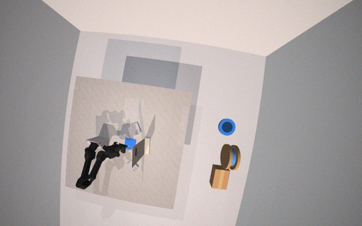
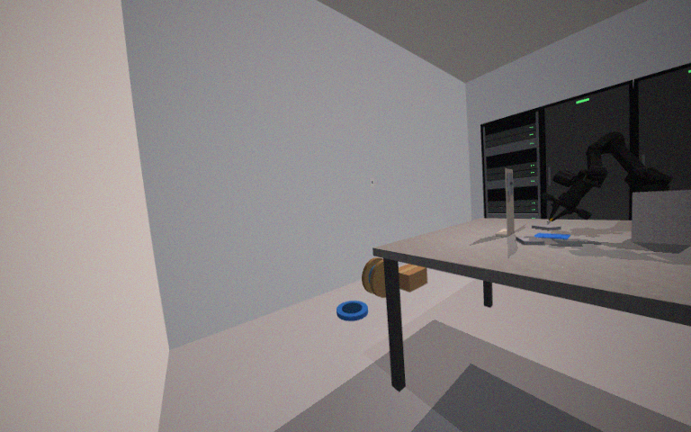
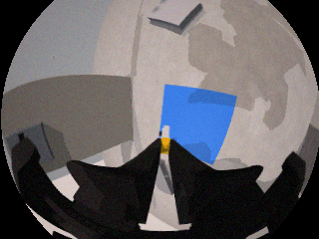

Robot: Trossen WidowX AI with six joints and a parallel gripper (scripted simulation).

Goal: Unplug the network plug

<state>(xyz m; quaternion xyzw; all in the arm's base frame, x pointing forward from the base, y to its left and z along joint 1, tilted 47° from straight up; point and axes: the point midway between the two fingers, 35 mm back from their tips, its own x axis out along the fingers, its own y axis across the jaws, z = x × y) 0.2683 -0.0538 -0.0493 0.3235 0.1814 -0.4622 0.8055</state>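
The blue marked square lies 70 mm below my gripper tip. Also, from my gripper tip: upright panel 160 mm ahead, 10 mm to the left, 80 mm above; then network plug right at my gripper tip.
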